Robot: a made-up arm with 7 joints.
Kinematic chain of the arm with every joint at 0, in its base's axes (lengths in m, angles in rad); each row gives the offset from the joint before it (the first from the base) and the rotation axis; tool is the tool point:
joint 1: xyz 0 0 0.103 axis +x
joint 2: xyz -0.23 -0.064 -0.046 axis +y
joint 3: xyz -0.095 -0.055 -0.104 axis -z
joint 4: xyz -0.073 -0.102 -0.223 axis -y
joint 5: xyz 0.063 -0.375 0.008 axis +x
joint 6: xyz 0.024 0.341 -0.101 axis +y
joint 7: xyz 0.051 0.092 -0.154 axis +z
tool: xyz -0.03 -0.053 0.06
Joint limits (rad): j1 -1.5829..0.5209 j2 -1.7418..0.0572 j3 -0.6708..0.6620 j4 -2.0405..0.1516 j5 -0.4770..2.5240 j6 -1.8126..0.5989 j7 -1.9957..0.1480
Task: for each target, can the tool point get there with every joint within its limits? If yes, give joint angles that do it. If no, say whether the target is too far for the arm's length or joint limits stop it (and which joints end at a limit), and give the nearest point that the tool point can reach.
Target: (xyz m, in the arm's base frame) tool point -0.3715 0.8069 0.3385
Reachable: no: joint limits stop it (at a limit: joint 1, joint 2, joint 3, joint 7) | nearest point -0.2155 0.5762 0.4446 | short by 0.298 m
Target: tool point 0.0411 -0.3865 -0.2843
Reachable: yes | joints -0.4159 -0.6102 -0.1502 -0.2567 -0.0579 -0.9246 -0.5224
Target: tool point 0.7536 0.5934 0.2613
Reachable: no: joint limits stop it (at a limit: joint 1, joint 3, joint 4, joint 7) | nearest point 0.4728 0.4131 0.4015 | short by 0.362 m
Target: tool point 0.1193 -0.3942 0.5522
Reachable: yes | joints -1.3511 -0.1813 -0.0473 -1.1310 1.8226 -0.8153 -0.0971
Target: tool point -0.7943 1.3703 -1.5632
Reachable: no: too far | nearest point -0.4332 0.3630 -0.6058 | short by 1.436 m
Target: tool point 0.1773 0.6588 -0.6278
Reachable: no: joint limits stop it (at a limit: joint 1, joint 3, joint 5, joint 7) | nearest point 0.0751 0.3762 -0.5251 | short by 0.318 m
